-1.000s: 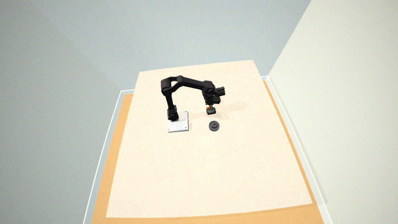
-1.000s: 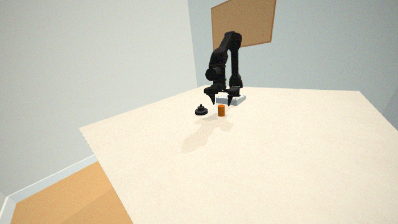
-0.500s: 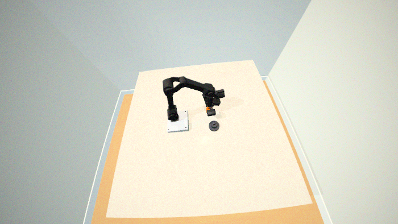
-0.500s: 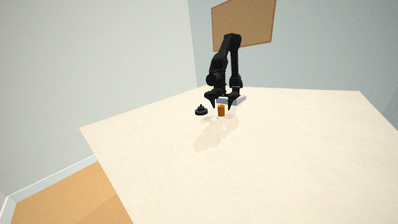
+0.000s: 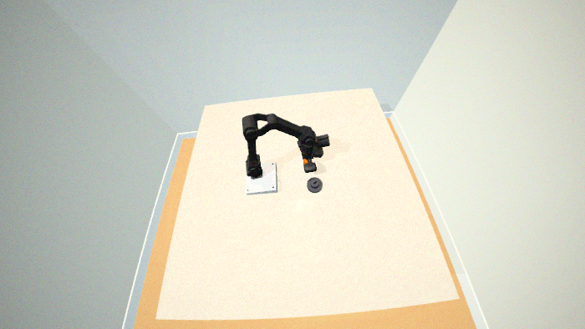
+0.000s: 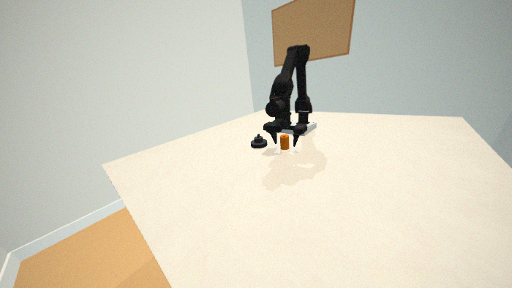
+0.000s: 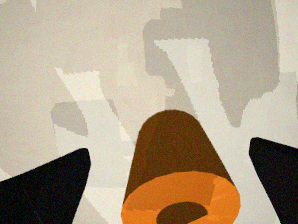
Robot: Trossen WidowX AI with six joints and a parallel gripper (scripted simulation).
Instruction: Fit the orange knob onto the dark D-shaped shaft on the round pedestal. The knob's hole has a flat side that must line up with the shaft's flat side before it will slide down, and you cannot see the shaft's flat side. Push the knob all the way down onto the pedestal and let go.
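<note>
Right now my gripper tip is 1 cm short of the dark round pedestal, 13 cm to the left of it and 1 cm below it. From my gripper tip the other things lie so: orange knob (1 cm above).
</note>
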